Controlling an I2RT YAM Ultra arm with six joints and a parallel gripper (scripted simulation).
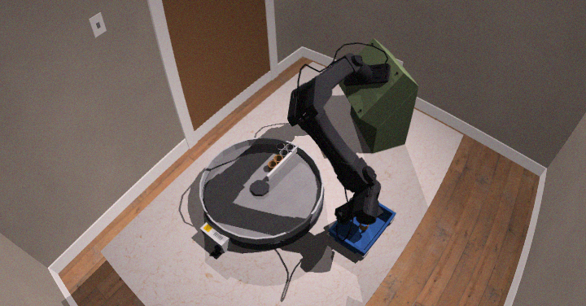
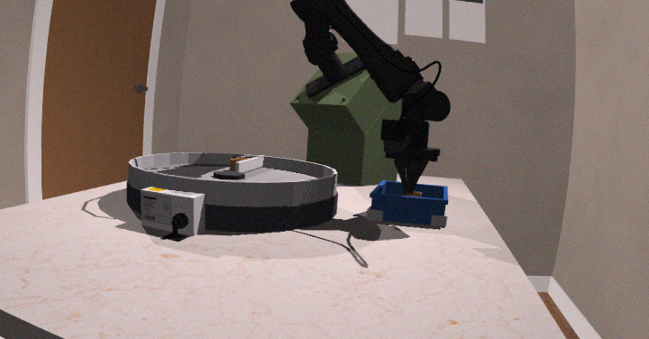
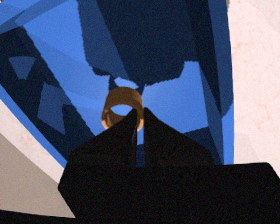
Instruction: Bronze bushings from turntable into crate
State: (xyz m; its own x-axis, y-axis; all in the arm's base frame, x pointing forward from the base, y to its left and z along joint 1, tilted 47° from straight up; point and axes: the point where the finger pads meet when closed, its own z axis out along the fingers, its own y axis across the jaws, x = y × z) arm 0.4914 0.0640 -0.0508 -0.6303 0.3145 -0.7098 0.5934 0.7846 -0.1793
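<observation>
Right now my hand is 20 mm above the blue crate, 10 mm to the right of it and 10 mm short of it. Round my hand: grey turntable 360 mm to the right, 30 mm behind, 10 mm above.
</observation>
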